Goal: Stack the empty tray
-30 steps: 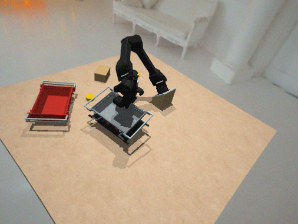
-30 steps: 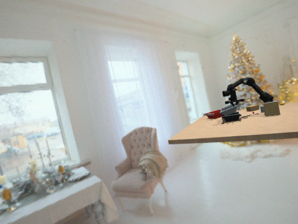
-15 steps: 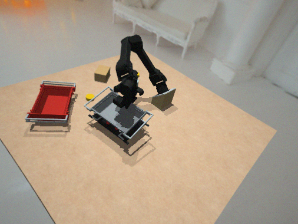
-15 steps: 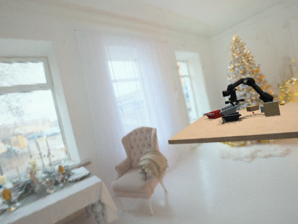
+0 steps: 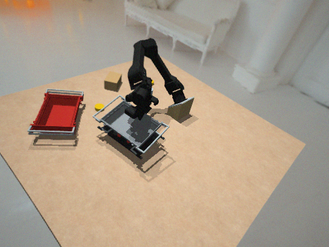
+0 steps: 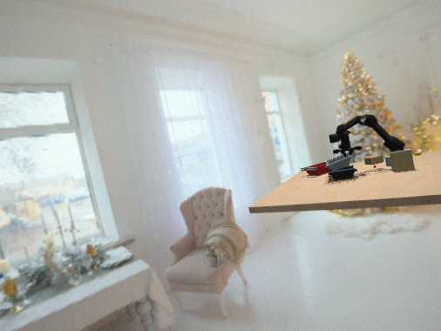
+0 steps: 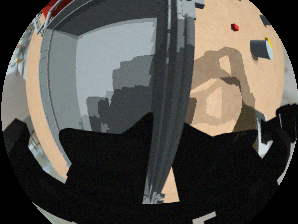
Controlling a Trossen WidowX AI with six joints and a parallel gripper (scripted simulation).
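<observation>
Now: the grey tray 70 mm ahead of my gripper tip, 20 mm to the left of it and 20 mm above it. From my gripper tip the other things lie so: cardboard box: 120 mm behind, 460 mm to the right, 80 mm below; small red block: 140 mm behind, 230 mm to the right, 100 mm below.
</observation>
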